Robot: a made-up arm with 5 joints.
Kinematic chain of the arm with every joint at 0, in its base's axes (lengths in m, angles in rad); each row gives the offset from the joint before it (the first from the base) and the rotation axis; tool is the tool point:
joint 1: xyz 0 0 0.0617 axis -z
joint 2: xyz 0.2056 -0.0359 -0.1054 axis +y
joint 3: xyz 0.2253 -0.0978 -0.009 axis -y
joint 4: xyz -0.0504 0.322 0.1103 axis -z
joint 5: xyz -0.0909 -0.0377 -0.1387 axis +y
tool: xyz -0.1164 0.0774 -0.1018
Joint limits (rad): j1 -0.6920..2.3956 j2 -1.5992..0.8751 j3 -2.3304..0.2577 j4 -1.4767..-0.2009 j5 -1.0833..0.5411
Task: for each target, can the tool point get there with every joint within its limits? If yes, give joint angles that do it. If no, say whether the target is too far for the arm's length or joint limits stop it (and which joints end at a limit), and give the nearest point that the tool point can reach.
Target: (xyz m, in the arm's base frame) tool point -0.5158 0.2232 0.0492
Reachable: no: joint limits stop it (at a limit: joint 1, joint 2, joint 4) | nearest point -0.1757 0.0935 0.1005 | short by 0.368 m
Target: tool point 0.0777 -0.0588 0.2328
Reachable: yes | joints 1.0186 -1.0749 -1.8610 -0.9055 0.2057
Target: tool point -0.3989 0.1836 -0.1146
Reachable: no: joint limits stop it (at a limit: joint 1, joint 2, joint 4) | nearest point -0.1405 0.1178 0.0022 | short by 0.291 m
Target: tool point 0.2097 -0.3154 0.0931
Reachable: yes | joints 1.1367 0.5218 -1.4223 -0.8052 0.1296
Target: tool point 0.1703 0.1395 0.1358
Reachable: yes | joints -0.3036 -0.1388 -1.1126 -0.6462 0.2494
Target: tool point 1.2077 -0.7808 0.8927
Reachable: no: too far | nearest point 0.4967 -0.3211 0.2441 | short by 1.067 m
